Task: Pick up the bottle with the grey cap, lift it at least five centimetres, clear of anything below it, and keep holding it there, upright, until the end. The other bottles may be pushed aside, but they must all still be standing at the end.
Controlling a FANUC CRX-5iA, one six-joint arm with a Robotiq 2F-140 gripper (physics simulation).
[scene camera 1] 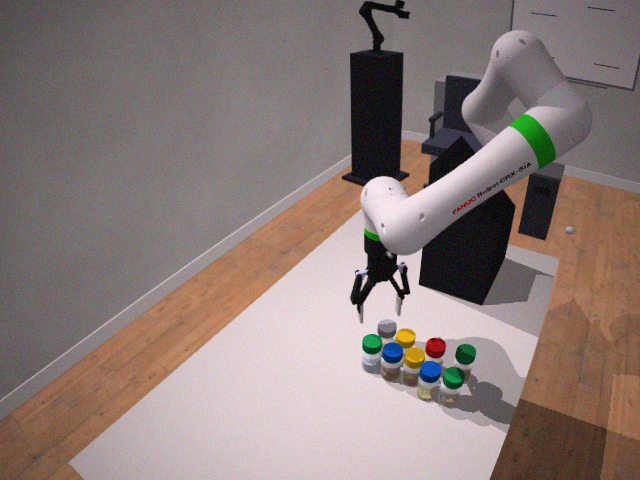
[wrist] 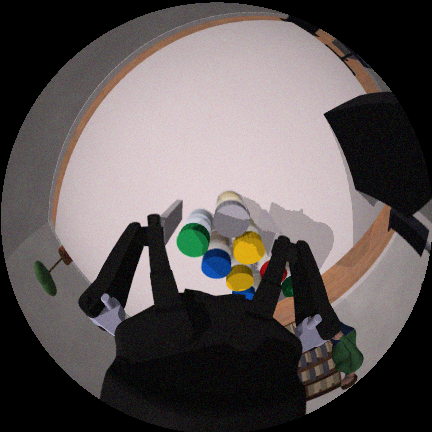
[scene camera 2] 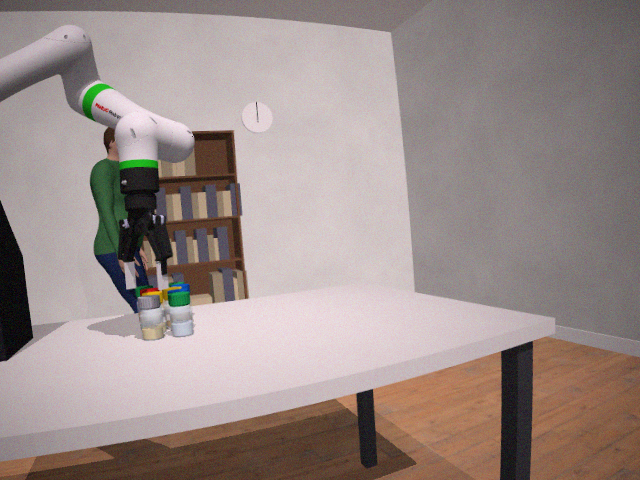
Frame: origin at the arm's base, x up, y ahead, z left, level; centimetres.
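Seen in the pictures: gripper, between the fingertips: (scene camera 1: 379,316) (wrist: 220,213) (scene camera 2: 147,288).
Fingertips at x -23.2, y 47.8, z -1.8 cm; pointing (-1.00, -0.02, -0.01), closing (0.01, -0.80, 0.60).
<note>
A point is followed by its place in that frame.
The bottle with the grey cap (scene camera 1: 386,329) {x -25.4, y 48.9, z 1.6 cm} (scene camera 2: 150,316) {x -29.9, y 47.8, z -1.8 cm} (wrist: 231,218) {x -25.4, y 47.2, z 0.4 cm} stands upright on the white table (scene camera 1: 248,392) {x -35.9, y 84.2, z -18.5 cm} (scene camera 2: 330,335) {x -35.9, y 87.8, z -16.9 cm} (wrist: 200,100) {x -35.9, y 40.9, z -21.7 cm}, at the end of the group nearest the robot base. My gripper (scene camera 1: 379,311) {x -23.2, y 47.8, z -1.8 cm} (scene camera 2: 145,281) {x -23.2, y 47.8, z -1.8 cm} (wrist: 220,213) {x -23.2, y 47.8, z -1.8 cm} points down, open and empty, with its fingertips a little above cap height. A green-capped bottle (scene camera 1: 371,352) {x -27.2, y 57.1, z 2.6 cm} (scene camera 2: 179,313) {x -29.9, y 54.8, z -1.6 cm} (wrist: 194,240) {x -25.4, y 54.1, z 0.9 cm} stands close beside the grey-capped one. A yellow-capped bottle (scene camera 1: 405,338) {x -25.4, y 48.6, z 7.8 cm} (wrist: 249,247) {x -25.4, y 47.1, z 6.4 cm} and a blue-capped bottle (scene camera 1: 391,360) {x -26.7, y 56.5, z 8.8 cm} (wrist: 216,263) {x -25.4, y 53.4, z 6.6 cm} stand close on its other sides. The right fingertip is hard to make out in the wrist view.
Further bottles stand upright: another yellow-capped one (scene camera 1: 413,361) {x -25.4, y 54.4, z 14.1 cm}, a red-capped one (scene camera 1: 435,348) {x -25.4, y 46.9, z 16.4 cm}, another blue-capped one (scene camera 1: 429,377) {x -25.8, y 56.2, z 20.3 cm} and two more green-capped ones (scene camera 1: 452,381) {x -25.4, y 54.2, z 25.8 cm} (scene camera 1: 465,355) {x -25.4, y 44.3, z 24.3 cm}. The black robot pedestal (scene camera 1: 465,253) {x -17.5, y 12.2, z 6.6 cm} (scene camera 2: 12,289) {x -20.8, y 12.6, z 3.1 cm} (wrist: 380,145) {x -20.3, y 13.0, z 0.4 cm} stands behind the group.
</note>
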